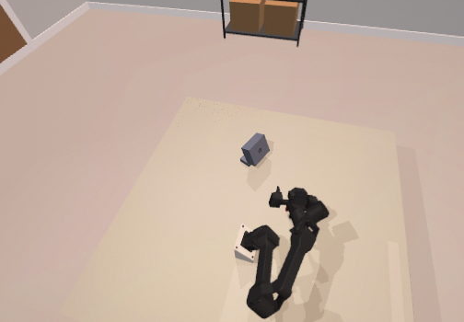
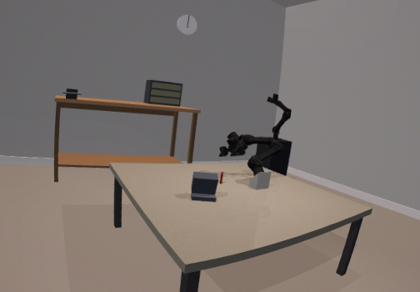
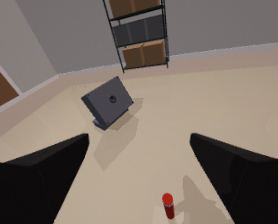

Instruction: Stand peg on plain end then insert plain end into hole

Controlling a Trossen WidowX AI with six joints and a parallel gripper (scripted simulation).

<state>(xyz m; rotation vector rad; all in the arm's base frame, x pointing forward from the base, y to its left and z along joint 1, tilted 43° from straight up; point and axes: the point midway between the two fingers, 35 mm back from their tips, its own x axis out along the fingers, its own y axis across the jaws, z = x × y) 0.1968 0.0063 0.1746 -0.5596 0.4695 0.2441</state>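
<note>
Right now the red peg is 14 cm below my gripper tip, 2 cm to the right of it and 1 cm behind it. The rest, counted from my gripper tip: grey sloped panel 23 cm ahead, 21 cm to the left, 11 cm below.
</note>
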